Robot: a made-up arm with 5 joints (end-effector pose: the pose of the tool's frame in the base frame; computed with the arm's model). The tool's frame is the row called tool. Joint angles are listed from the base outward.
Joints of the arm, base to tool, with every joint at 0 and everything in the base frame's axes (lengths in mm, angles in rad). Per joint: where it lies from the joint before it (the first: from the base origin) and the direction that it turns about. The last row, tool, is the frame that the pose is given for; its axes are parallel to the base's.
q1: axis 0 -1 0 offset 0 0 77
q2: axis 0 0 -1 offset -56 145 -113
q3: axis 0 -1 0 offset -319 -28 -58
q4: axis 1 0 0 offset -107 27 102
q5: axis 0 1 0 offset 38 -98 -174
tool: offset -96 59 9
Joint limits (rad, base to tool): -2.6..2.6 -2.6..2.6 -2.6..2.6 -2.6..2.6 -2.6..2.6
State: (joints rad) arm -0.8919 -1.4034 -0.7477 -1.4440 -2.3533
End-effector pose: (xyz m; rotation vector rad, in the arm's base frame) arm 0.0282 -0.1439 -0.0944 1.9126 -1.1225 1.7554
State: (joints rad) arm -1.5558 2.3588 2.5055 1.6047 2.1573
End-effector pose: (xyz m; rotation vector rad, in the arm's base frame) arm -0.2254 0.3226 -0.1898 -1.4195 2.2303 -0.2694
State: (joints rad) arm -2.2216 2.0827 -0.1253 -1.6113 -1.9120
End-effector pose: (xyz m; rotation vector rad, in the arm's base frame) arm 0.0607 0.5764 0.1810 -0.9350 1.8604 1.4981
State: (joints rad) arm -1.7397 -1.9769 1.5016 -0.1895 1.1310
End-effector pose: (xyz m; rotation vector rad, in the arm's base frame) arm -0.2893 -0.1580 -0.0098 1.6439 0.9523 0.9418
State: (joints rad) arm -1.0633 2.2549 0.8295 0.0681 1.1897
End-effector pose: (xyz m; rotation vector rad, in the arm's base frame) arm -0.1191 0.4746 -0.1820 -0.7697 0.7211 -2.1725
